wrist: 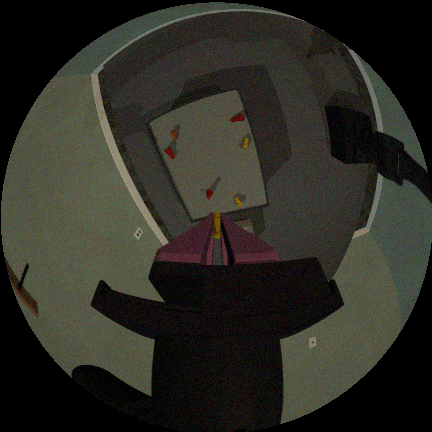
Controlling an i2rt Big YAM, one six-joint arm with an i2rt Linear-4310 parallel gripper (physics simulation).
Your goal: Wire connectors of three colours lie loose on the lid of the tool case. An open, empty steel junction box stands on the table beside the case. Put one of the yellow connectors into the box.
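Places are measured from the arm's base along level axes (x ahead, y left, z up), in millimetres.
Pixels of known places: gripper, fingertip midpoint: point(216, 218); arm's base, link origin: point(361, 140).
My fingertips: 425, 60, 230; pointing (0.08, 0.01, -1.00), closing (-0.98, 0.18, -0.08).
Observation:
For each thing: its top centre in the pictures, then the offset to it from my fingertips, as dx, dy, dz. Level surfaces: height alone.
- yellow connector, top centre: point(215, 235) +2, +9, +11
- tool case, top centre: point(207, 161) +39, +5, -220
- orange connector, top centre: point(173, 135) +98, -75, -212
- dark grey table, surface height: dz -310
My gripper point(216, 218) is shut on a yellow connector point(217, 231), held upright in the picture between the pink fingertips, high above the near edge of the case lid. The pale lid of the tool case point(215, 160) lies beyond the fingertips. Two more yellow connectors lie on it, one point(245, 143) near the right edge and one point(238, 201) near the close right corner. A small part of a light grey, box-like thing point(247, 224) shows just right of the fingertips, beyond the near lid edge; it may be the steel junction box, mostly hidden by the gripper.
Red connectors point(238, 118) point(170, 153) point(209, 193) and an orange connector point(174, 134) lie on the lid. The case stands on the dark grey table point(315, 200). A black object with an arm-like extension point(350, 135) stands at the right. The table's pale edge point(122, 172) runs along the left.

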